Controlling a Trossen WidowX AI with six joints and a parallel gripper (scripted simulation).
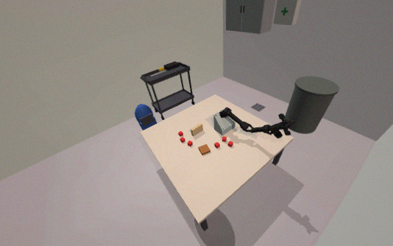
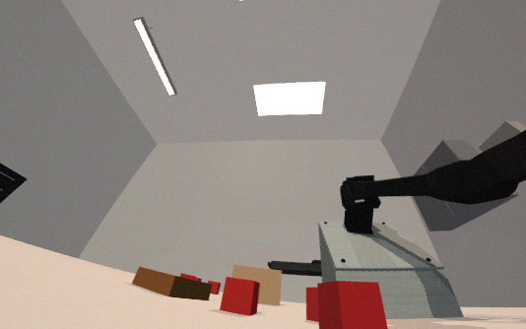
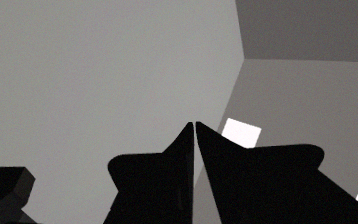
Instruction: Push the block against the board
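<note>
Right now the board is 550 mm ahead of my gripper tip, 750 mm to the right of it and 380 mm below it. The rest, counted from my gripper tip: square block 620 mm ahead, 460 mm to the right, 420 mm below.
</note>
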